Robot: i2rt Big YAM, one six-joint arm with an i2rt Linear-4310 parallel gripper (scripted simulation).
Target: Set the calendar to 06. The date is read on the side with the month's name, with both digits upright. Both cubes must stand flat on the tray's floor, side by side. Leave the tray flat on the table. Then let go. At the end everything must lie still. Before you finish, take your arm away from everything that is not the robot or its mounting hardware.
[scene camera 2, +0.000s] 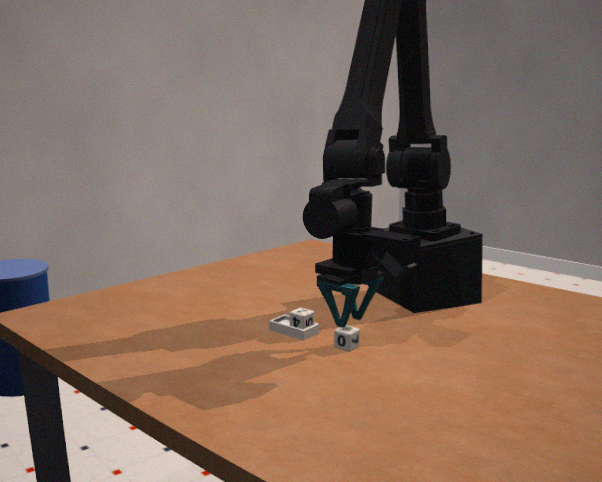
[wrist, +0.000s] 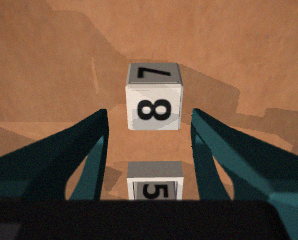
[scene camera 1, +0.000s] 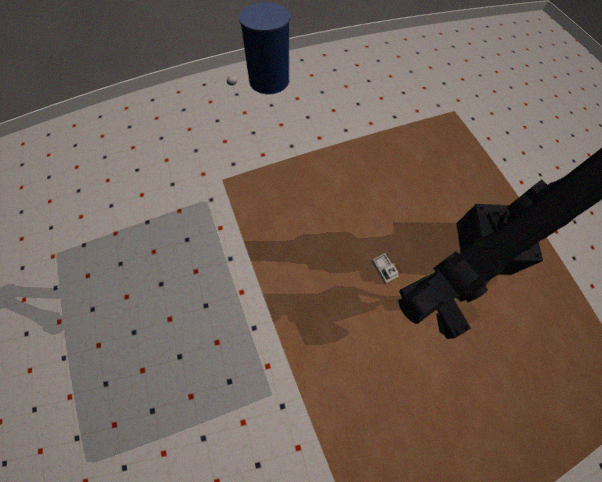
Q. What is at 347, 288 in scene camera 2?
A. My gripper.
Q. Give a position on a white tray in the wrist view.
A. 138, 171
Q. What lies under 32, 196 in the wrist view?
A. My gripper.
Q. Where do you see a white number cube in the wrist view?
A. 154, 91
